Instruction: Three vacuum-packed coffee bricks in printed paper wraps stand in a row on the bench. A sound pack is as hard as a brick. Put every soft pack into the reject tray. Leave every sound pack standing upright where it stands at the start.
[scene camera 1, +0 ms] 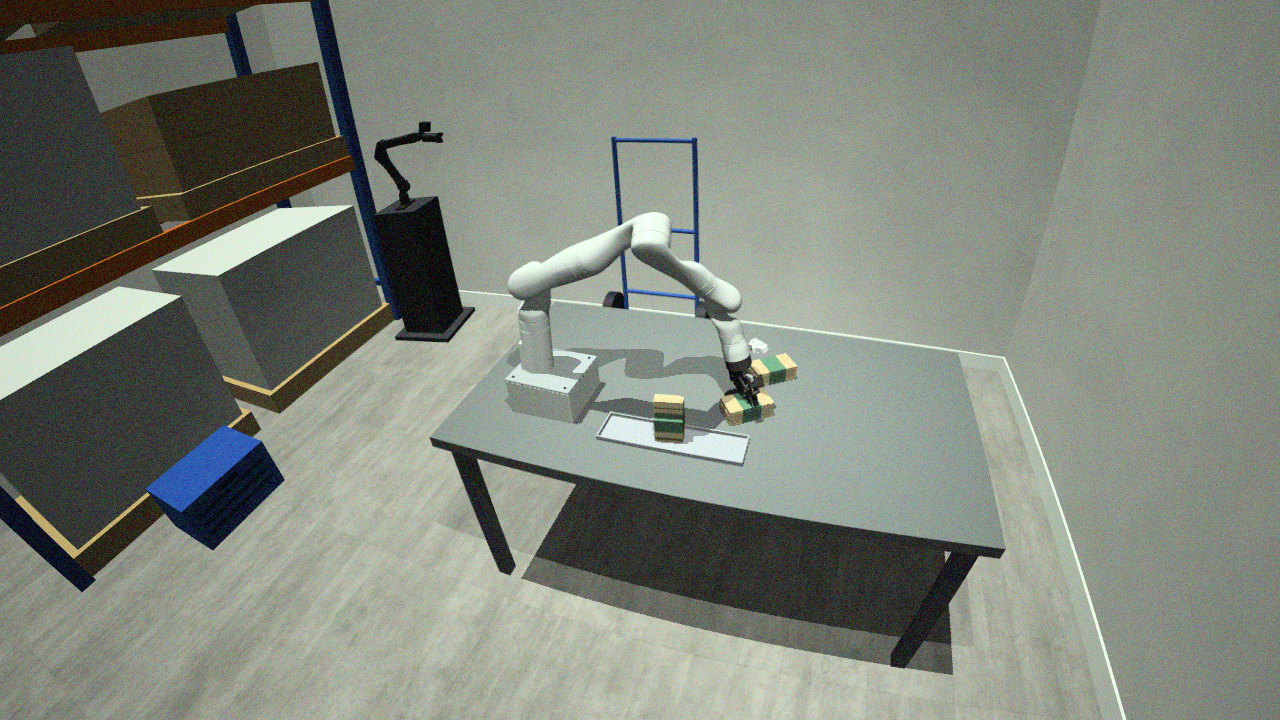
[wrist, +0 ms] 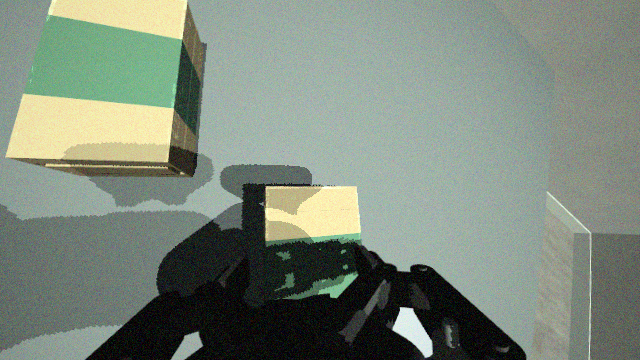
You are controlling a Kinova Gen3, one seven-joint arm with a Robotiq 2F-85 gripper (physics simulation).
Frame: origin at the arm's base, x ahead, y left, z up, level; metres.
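Seen in the pictures: gripper, fingertip midpoint: [scene camera 1: 748,400] [wrist: 303,263]; arm's base, link origin: [scene camera 1: 539,365].
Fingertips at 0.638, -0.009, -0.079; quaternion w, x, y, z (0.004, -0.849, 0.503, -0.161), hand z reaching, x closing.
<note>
Pixels of each thing's top centre, then the offset from my fingertips to it, as dx, dy, dz. Level surfaces: height alone.
- coffee pack, top centre: [scene camera 1: 669,410] -0.216, -0.148, +0.066
- second pack, top centre: [wrist: 319,277] [scene camera 1: 747,399] -0.004, -0.012, +0.011
- third pack, top centre: [wrist: 112,62] [scene camera 1: 772,363] +0.077, +0.182, +0.011
- grey bench, surface height: dz -0.038
One coffee pack [scene camera 1: 668,418] with cream ends and a green band stands upright in the reject tray [scene camera 1: 720,446]. A second pack [scene camera 1: 750,412] [wrist: 312,215] lies on its side on the bench, right of the tray's far edge. The third pack [scene camera 1: 774,368] [wrist: 102,65] lies on its side behind it, apart from it. My gripper [scene camera 1: 748,392] [wrist: 303,263] is open and points down at the second pack, with a finger on each side of it in the wrist view. The gripper body hides that pack's near end there; contact cannot be told.
The packs and tray are on the grey bench [scene camera 1: 877,429], with the arm's base [scene camera 1: 546,398] left of the tray. A blue hand truck [scene camera 1: 654,140] stands behind the bench. A black pedestal [scene camera 1: 420,268] with a small black arm stands at the back left, beside racking [scene camera 1: 344,116].
</note>
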